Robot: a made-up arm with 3 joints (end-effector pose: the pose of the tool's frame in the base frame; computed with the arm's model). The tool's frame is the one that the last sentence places. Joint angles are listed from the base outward.
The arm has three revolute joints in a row. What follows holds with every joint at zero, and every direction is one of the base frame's. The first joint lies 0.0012 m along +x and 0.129 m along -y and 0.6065 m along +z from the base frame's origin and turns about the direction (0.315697, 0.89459, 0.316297). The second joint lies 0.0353 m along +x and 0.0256 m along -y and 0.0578 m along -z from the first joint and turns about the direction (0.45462, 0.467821, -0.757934). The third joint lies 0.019 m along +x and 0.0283 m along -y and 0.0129 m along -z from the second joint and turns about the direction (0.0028, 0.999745, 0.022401). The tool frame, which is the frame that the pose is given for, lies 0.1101 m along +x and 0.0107 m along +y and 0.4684 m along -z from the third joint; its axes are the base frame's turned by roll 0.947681, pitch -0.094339 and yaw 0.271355 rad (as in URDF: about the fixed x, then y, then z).
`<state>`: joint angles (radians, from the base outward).
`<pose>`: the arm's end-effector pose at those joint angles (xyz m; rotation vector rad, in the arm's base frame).
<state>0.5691 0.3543 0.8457</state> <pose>-0.4479 -0.0448 0.4040 1.2893 1.4469 -0.4905</pose>
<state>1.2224 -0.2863 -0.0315</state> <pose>-0.3509 -0.0098 0.1761 1.4177 1.1090 0.4344</pose>
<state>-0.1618 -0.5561 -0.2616</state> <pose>0.4446 -0.1872 0.2558 0.5204 -0.3081 0.9279</pose>
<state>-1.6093 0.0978 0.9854</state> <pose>0.3004 -0.3742 0.2891 0.7324 -0.6470 -0.0454</pose>
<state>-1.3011 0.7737 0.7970</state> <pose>0.3001 -0.0603 0.2312 1.4294 -0.4936 -0.0890</pose>
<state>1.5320 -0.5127 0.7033</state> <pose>-0.4944 -0.2784 0.4347 1.1621 2.0864 0.4789</pose>
